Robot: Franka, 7 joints.
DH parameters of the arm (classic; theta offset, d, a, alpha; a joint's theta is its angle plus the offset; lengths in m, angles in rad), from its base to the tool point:
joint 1: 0 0.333 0 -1.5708
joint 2: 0 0 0 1.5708
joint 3: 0 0.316 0.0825 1.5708
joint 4: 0 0 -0.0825 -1.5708
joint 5: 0 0.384 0 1.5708
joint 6: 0 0 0.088 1.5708
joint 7: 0 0.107 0 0
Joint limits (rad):
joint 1: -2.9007..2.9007
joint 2: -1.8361..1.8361
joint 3: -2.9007..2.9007
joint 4: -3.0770..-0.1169
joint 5: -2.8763..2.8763
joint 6: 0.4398..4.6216
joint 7: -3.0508..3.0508
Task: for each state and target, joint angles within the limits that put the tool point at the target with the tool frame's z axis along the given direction. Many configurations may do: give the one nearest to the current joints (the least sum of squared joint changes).
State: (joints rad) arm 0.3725 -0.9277 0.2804 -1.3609 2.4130 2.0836 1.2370
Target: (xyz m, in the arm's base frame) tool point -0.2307 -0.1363 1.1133 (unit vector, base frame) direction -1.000 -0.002 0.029
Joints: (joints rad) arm 0.7412 -0.6519 -0.0586 -0.7121 2.4479 1.5301 1.2370
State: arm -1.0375 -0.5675 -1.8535 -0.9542 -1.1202 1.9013 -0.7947
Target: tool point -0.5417 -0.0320 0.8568 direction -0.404 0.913 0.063
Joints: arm -1.0584 0.0074 -1.8719 -1.3119 -1.5724 1.7835 -0.7947
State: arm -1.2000 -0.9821 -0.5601 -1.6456 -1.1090 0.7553 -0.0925
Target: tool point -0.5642 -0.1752 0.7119 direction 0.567 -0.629 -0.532
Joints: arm -0.2682 -1.2964 -0.7125 -0.7929 -0.7195 0.9975 -0.0925
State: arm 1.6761 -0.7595 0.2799 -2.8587 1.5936 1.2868 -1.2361
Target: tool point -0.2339 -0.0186 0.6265 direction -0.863 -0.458 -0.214
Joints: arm 1.9004 -1.6215 0.3524 -2.7610 1.7639 1.4697 -1.2361
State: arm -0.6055 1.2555 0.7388 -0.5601 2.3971 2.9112 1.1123
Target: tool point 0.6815 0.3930 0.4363 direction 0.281 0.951 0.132
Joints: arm 0.0162 0.8413 0.8018 -1.2007 1.5999 2.5144 1.1123
